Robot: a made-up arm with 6 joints.
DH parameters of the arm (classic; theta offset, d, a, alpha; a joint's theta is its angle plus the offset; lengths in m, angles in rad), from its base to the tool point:
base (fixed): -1.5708 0.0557 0 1.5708
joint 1: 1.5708 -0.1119 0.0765 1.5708
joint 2: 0 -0.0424 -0.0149 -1.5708
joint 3: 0 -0.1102 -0.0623 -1.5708
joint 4: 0 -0.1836 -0.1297 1.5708
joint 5: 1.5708 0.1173 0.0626 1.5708
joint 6: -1.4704 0 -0.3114 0
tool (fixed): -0.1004 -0.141 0 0
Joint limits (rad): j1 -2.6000..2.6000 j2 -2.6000..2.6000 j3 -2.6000..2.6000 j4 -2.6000..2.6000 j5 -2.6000..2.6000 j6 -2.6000..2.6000
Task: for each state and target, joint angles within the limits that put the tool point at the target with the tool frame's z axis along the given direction. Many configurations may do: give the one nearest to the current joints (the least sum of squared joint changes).
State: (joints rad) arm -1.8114 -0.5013 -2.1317 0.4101 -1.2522 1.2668
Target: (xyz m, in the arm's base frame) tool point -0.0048 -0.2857 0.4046 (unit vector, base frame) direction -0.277 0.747 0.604
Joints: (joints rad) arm -1.5693 -0.3382 -2.1791 0.3187 -1.6149 1.2515
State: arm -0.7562 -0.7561 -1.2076 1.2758 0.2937 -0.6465
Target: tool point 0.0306 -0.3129 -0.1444 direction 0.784 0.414 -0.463
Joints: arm -0.9316 -0.1117 -1.1862 1.6633 -0.5540 0.0272
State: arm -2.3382 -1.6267 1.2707 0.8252 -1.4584 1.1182
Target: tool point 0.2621 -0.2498 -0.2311 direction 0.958 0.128 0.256
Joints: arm -1.7990 -1.7773 1.8848 0.1906 -1.6642 0.7683
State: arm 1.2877 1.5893 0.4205 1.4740 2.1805 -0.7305
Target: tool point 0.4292 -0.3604 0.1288 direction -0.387 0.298 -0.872
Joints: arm 1.0915 1.7485 -0.4766 0.8588 1.6596 -0.9324
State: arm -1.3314 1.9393 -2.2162 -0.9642 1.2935 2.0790
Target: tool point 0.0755 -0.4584 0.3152 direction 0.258 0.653 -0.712
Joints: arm -1.9983 2.5938 -2.6000 -0.7934 1.0151 1.9772
